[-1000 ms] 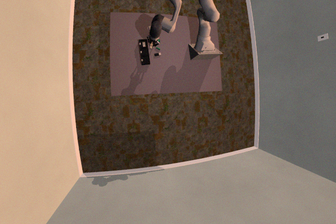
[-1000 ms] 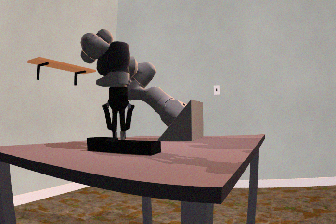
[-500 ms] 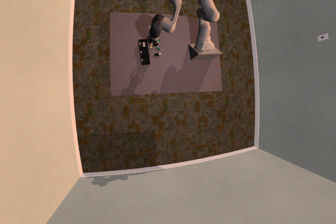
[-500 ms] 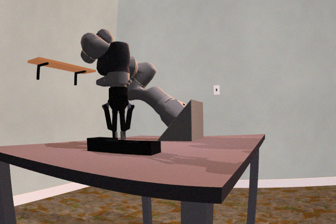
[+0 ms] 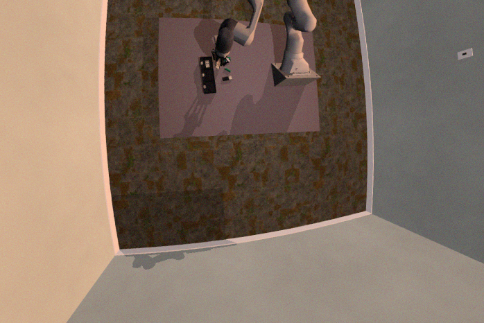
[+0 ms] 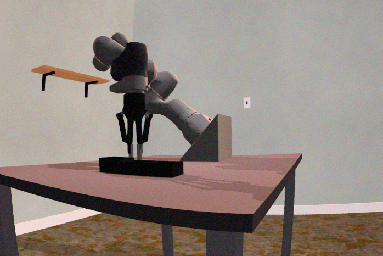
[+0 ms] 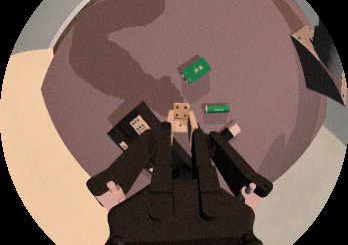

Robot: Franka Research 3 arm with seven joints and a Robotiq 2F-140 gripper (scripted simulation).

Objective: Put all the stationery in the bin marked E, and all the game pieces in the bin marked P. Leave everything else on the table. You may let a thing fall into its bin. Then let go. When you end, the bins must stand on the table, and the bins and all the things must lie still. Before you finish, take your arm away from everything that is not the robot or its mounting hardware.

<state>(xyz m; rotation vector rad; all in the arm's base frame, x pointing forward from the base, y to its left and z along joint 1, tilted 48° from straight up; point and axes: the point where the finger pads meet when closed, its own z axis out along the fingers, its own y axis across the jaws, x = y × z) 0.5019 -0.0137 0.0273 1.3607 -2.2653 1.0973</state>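
Right now the green cylinder is 7 cm behind my hand, 5 cm below it and 2 cm to the left of it. Round my hand: flat green block: 6 cm to the right, 5 cm below, 5 cm behind; black bin row: 7 cm to the left, 7 cm ahead, 3 cm below; white spotted piece: 3 cm below.
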